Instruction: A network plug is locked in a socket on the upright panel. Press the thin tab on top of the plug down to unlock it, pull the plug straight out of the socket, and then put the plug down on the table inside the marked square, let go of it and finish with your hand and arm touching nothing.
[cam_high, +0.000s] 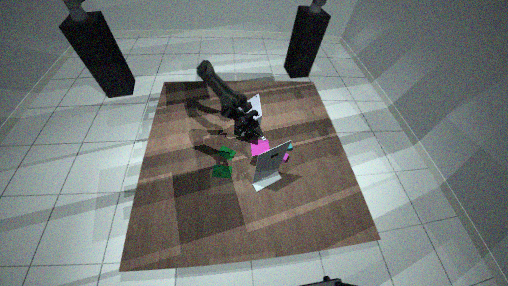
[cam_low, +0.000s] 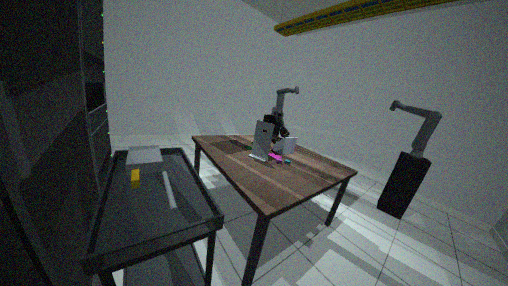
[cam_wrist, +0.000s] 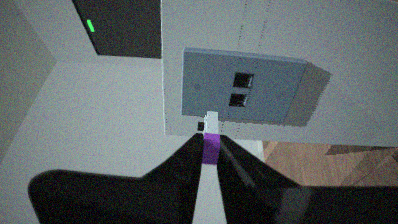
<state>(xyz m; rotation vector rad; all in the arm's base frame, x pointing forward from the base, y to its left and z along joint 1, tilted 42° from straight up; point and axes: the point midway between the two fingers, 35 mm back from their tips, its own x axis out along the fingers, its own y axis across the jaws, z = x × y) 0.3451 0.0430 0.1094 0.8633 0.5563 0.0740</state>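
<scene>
The magenta patch is 29 cm below my gripper tip, 12 cm behind it and 6 cm to the left of it. Also, from my gripper tip: purple plug 1 cm ahead; then grey panel 14 cm below, 10 cm ahead, 3 cm to the left.
</scene>
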